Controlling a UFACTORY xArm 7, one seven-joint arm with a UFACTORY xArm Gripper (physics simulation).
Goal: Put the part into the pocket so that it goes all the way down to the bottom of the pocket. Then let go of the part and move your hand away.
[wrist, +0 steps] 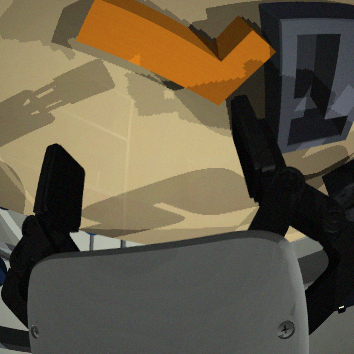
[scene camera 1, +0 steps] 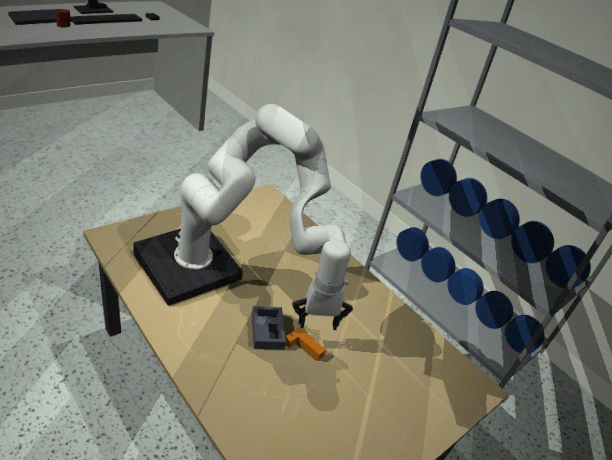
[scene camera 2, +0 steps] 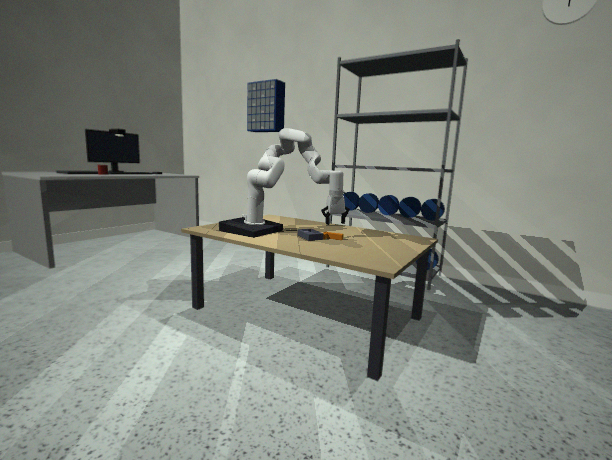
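Where they show: gripper, fingertip midpoint: (wrist: 144, 135) (scene camera 1: 317, 326) (scene camera 2: 335, 224); arm's base, link origin: (scene camera 1: 193, 256) (scene camera 2: 254, 222).
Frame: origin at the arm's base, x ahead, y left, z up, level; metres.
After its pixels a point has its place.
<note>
The orange L-shaped part (scene camera 1: 310, 346) @(x 0.497, y 0.035, z -0.017 m) (scene camera 2: 334, 236) @(x 0.492, y 0.033, z -0.031 m) (wrist: 150, 50) @(x 0.490, y 0.050, z -0.017 m) lies on the table, its short arm beside the pocket block. The dark grey block (scene camera 1: 270, 345) @(x 0.414, y -0.046, z -0.028 m) (scene camera 2: 311, 237) @(x 0.395, y -0.067, z -0.030 m) (wrist: 285, 85) @(x 0.400, y 0.018, z -0.011 m) has an open-topped pocket and stands on the table; in the wrist view it is at the upper right, with shadow inside the pocket. My gripper (scene camera 1: 318, 326) @(x 0.481, y 0.072, z 0.032 m) (scene camera 2: 335, 222) @(x 0.481, y 0.072, z 0.032 m) (wrist: 144, 135) @(x 0.481, y 0.072, z 0.032 m) is open and empty, raised above the table near the part. In the wrist view the part lies beyond the fingertips, toward the top of the view.
The wooden table (scene camera 1: 200, 370) @(x 0.346, y -0.249, z -0.047 m) (scene camera 2: 360, 252) @(x 0.688, y -0.171, z -0.047 m) carries the arm's black base plate (scene camera 1: 170, 290) @(x 0.077, y -0.149, z -0.011 m) (scene camera 2: 240, 229) @(x 0.005, y -0.156, z -0.015 m). A grey shelf rack (scene camera 1: 407, 150) (scene camera 2: 336, 110) with blue round objects stands behind the table. A desk (scene camera 1: 180, 70) (scene camera 2: 120, 187) with a monitor and red cup stands farther off.
</note>
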